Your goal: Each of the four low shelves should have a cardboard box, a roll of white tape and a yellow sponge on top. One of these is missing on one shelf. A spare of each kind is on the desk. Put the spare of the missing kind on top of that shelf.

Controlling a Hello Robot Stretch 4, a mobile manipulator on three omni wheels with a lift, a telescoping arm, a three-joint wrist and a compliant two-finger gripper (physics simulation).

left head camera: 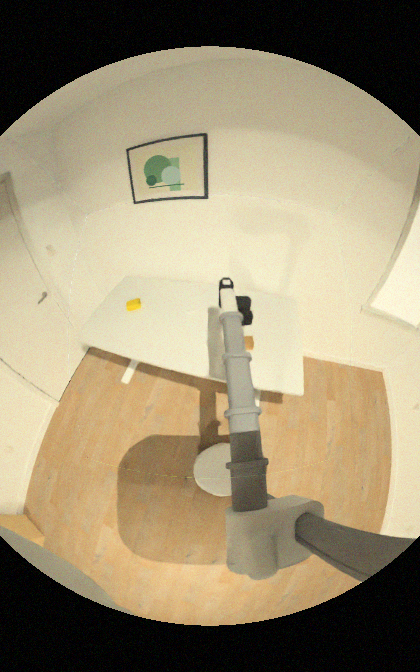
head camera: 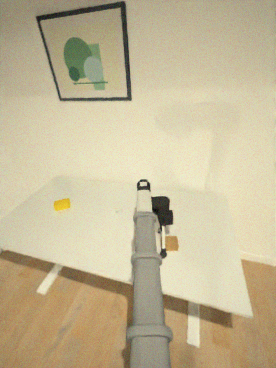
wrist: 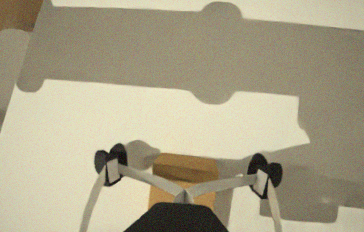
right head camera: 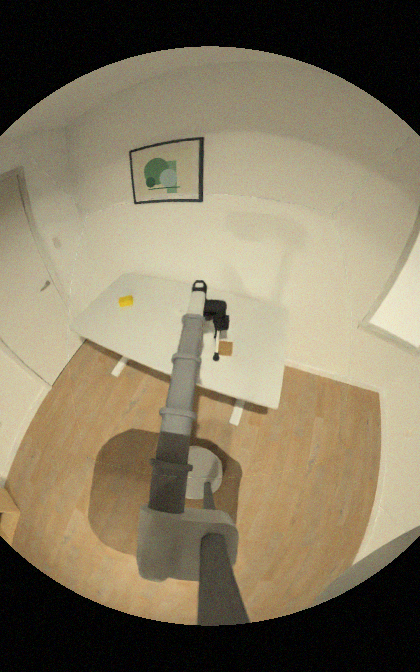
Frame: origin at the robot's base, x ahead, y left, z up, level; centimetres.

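Where they show: gripper, between the fingertips: [head camera: 161, 244] [wrist: 187, 162].
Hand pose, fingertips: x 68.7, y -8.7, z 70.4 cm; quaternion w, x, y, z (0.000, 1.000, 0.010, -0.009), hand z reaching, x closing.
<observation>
Things, the pixels of their top centre, and the offset from my fingertips. Level surfaces: height alone.
- small brown cardboard box, centre of its top: [wrist: 179, 214] [head camera: 169, 240] dx -0.2, dy -4.1, dz +3.8 cm
- white desk, height of its surface: dz -1.2 cm
- yellow sponge, centre of its top: [head camera: 61, 202] dx +36.4, dy +69.6, dz +3.3 cm
A small brown cardboard box [head camera: 172, 243] [left head camera: 249, 342] [right head camera: 226, 348] [wrist: 160, 198] is on the white desk [head camera: 215, 275] [left head camera: 280, 362] [right head camera: 150, 330] [wrist: 60, 115], on its right part. My gripper [wrist: 187, 162] is open over the desk at the box. In the wrist view the box shows between the spread fingers, partly hidden by the gripper body; a gap shows at each side. The yellow sponge [head camera: 62, 204] [left head camera: 133, 304] [right head camera: 126, 301] lies on the desk's left part. A faint pale mark left of the arm in the head view is too blurred to name as tape. No shelf shows clearly enough to compare.
The arm [head camera: 147, 285] [left head camera: 242, 385] [right head camera: 182, 380] reaches over the desk's front edge. A pale round disc [left head camera: 212, 470] [right head camera: 205, 470] is on the floor below it. A wooden corner [left head camera: 20, 525] [right head camera: 7, 515] shows at lower left. A framed picture [head camera: 89, 65] hangs behind the desk.
</observation>
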